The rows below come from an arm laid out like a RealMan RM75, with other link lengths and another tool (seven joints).
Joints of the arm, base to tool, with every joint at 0 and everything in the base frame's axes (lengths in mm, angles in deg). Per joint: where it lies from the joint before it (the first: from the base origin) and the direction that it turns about. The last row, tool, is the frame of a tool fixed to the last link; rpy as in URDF.
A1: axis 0 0 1 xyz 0.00 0.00 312.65
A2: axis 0 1 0 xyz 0.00 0.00 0.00
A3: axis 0 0 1 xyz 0.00 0.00 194.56
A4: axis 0 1 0 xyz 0.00 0.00 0.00
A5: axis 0 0 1 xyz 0.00 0.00 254.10
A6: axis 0 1 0 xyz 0.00 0.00 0.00
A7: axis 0 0 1 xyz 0.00 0.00 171.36
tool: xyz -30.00 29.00 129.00 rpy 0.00 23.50 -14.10
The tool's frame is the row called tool.
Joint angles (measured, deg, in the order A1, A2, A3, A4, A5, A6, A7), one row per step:
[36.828 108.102 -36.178 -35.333 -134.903 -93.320 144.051]
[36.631 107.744 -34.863 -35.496 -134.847 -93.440 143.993]
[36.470 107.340 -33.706 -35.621 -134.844 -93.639 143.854]
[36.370 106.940 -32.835 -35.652 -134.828 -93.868 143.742]
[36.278 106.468 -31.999 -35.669 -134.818 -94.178 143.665]
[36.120 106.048 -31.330 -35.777 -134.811 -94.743 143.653]
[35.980 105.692 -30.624 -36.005 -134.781 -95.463 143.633]
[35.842 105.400 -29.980 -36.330 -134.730 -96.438 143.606]
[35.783 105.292 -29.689 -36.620 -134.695 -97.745 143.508]
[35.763 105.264 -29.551 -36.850 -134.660 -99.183 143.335]
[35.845 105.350 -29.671 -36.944 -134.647 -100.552 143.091]
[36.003 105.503 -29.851 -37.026 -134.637 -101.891 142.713]
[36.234 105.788 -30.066 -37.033 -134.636 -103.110 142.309]
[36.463 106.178 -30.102 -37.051 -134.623 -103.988 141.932]
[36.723 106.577 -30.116 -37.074 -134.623 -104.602 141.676]
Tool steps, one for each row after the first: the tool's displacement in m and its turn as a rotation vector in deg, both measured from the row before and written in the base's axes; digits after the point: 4 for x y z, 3 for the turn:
[0.0012 0.0039 0.0075 1.253 0.467 -0.422]
[0.0013 0.0031 0.0071 1.053 0.333 -0.268]
[0.0010 0.0021 0.0058 0.755 0.256 -0.180]
[0.0010 0.0018 0.0061 0.691 0.230 -0.178]
[0.0006 0.0001 0.0053 0.372 0.268 -0.147]
[-0.0004 -0.0002 0.0054 0.325 0.360 -0.021]
[-0.0015 -0.0013 0.0049 0.103 0.457 0.128]
[-0.0035 -0.0039 0.0018 -0.575 0.561 0.436]
[-0.0043 -0.0052 0.0004 -0.876 0.621 0.595]
[-0.0050 -0.0059 -0.0017 -1.172 0.585 0.745]
[-0.0056 -0.0060 -0.0023 -1.221 0.567 0.951]
[-0.0061 -0.0060 -0.0033 -1.271 0.633 0.989]
[-0.0056 -0.0044 -0.0031 -0.899 0.662 0.837]
[-0.0050 -0.0030 -0.0029 -0.694 0.560 0.679]

